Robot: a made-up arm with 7 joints. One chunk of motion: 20 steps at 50 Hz.
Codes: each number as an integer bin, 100 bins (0 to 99) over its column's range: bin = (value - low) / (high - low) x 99, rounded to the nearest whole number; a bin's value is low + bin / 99 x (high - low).
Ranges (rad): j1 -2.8..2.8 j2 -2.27..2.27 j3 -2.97..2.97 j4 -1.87..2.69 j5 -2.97..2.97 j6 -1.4..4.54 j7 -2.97..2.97
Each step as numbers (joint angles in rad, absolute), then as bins.
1 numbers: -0.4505 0.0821 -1.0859 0.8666 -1.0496 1.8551 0.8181
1 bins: 42 51 31 59 32 54 63
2 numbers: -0.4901 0.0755 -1.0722 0.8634 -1.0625 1.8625 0.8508
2 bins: 41 51 32 59 32 54 64
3 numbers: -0.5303 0.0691 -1.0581 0.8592 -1.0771 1.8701 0.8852
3 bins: 40 51 32 59 32 55 64
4 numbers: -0.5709 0.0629 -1.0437 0.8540 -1.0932 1.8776 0.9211
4 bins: 39 51 32 59 31 55 65
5 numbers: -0.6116 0.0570 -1.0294 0.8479 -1.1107 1.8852 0.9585
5 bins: 39 51 32 59 31 55 65
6 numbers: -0.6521 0.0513 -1.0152 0.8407 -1.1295 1.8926 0.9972
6 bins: 38 51 33 59 31 55 66
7 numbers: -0.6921 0.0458 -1.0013 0.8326 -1.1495 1.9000 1.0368
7 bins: 37 50 33 59 30 55 67
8 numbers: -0.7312 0.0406 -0.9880 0.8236 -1.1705 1.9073 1.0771
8 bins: 37 50 33 58 30 55 67
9 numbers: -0.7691 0.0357 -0.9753 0.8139 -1.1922 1.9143 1.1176
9 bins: 36 50 33 58 30 55 68
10 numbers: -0.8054 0.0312 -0.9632 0.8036 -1.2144 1.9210 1.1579
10 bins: 35 50 33 58 29 55 69
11 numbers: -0.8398 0.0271 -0.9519 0.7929 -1.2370 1.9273 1.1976
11 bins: 35 50 34 58 29 55 69
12 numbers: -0.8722 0.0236 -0.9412 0.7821 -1.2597 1.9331 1.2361
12 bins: 34 50 34 58 29 56 70
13 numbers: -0.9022 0.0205 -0.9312 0.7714 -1.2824 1.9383 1.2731
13 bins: 34 50 34 57 28 56 71
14 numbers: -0.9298 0.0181 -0.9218 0.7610 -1.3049 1.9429 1.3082
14 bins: 33 50 34 57 28 56 71
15 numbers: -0.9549 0.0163 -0.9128 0.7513 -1.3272 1.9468 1.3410
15 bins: 33 50 34 57 27 56 72
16 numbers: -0.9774 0.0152 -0.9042 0.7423 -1.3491 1.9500 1.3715
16 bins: 32 50 34 57 27 56 72
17 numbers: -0.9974 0.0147 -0.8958 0.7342 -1.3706 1.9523 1.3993
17 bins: 32 50 35 57 27 56 73
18 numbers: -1.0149 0.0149 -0.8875 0.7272 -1.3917 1.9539 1.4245
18 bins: 32 50 35 56 26 56 73
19 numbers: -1.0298 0.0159 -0.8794 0.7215 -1.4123 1.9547 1.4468
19 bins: 31 50 35 56 26 56 74
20 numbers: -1.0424 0.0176 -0.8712 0.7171 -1.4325 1.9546 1.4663
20 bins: 31 50 35 56 26 56 74
